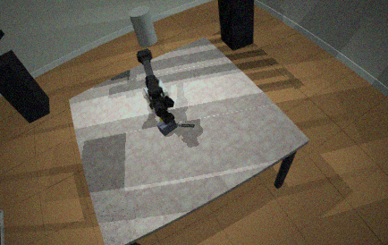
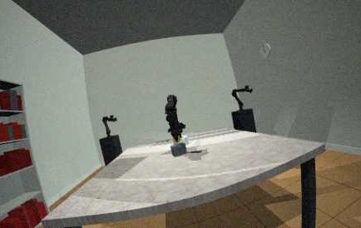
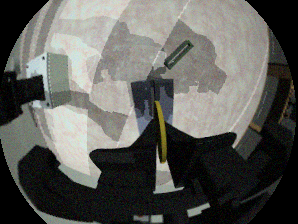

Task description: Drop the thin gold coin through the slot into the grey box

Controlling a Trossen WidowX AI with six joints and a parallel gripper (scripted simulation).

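My gripper tip is now 2 cm below the gold coin.
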